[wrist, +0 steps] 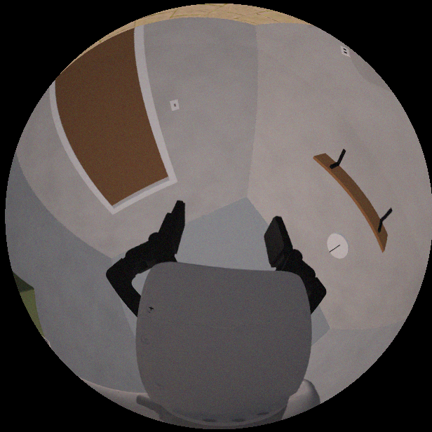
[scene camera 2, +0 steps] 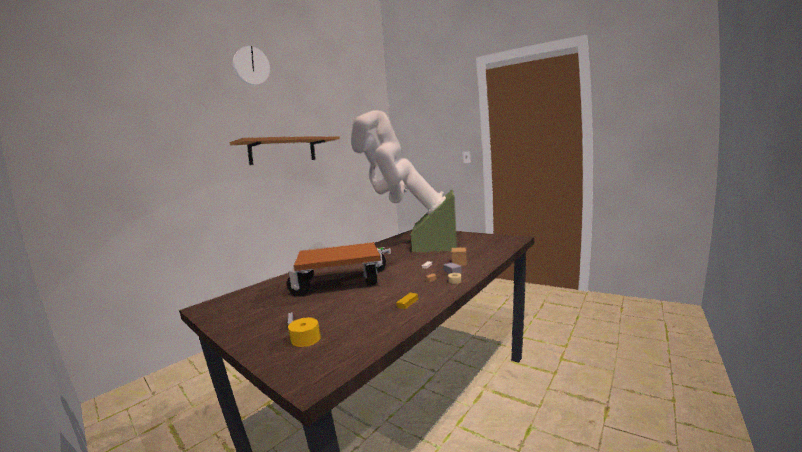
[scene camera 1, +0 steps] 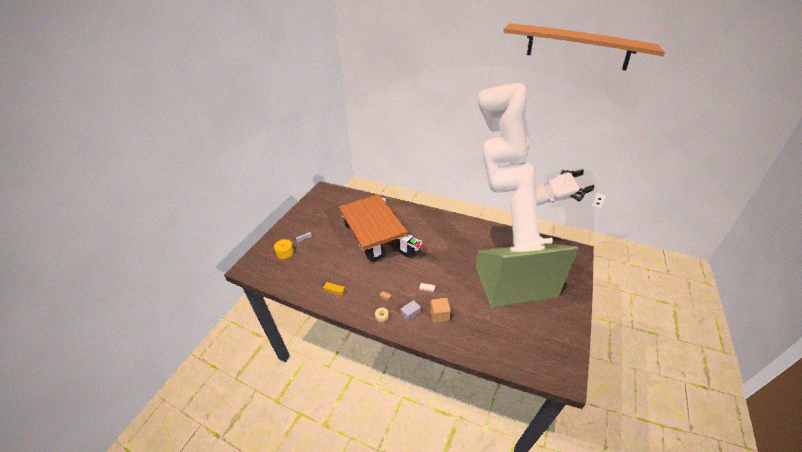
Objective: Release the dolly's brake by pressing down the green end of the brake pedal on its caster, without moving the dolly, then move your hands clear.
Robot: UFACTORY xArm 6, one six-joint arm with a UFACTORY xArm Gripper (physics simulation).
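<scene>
The dolly (scene camera 1: 372, 221) (scene camera 2: 336, 255) has an orange-brown wooden deck and black caster wheels, and stands on the dark table. Its brake pedal sits on the caster at the corner nearest the arm's base. The pedal's green end (scene camera 1: 413, 240) (scene camera 2: 381, 248) lies closer to the deck. The red end (scene camera 1: 418, 245) is farther out in scene camera 1. The pedal is too small to judge its tilt. My gripper (scene camera 1: 586, 180) (wrist: 228, 219) is open and empty, high up behind the green base block, far from the dolly and pointing away from it. The dolly does not show in the wrist view.
The green base block (scene camera 1: 527, 277) (scene camera 2: 438, 238) carries the arm. Near the table's front lie a yellow bar (scene camera 1: 334, 288), a cream ring (scene camera 1: 381, 318), a lavender block (scene camera 1: 411, 309) and an orange block (scene camera 1: 440, 309). A yellow cylinder (scene camera 1: 283, 248) (scene camera 2: 304, 332) stands near the far end. A wall shelf (scene camera 1: 584, 39) hangs above.
</scene>
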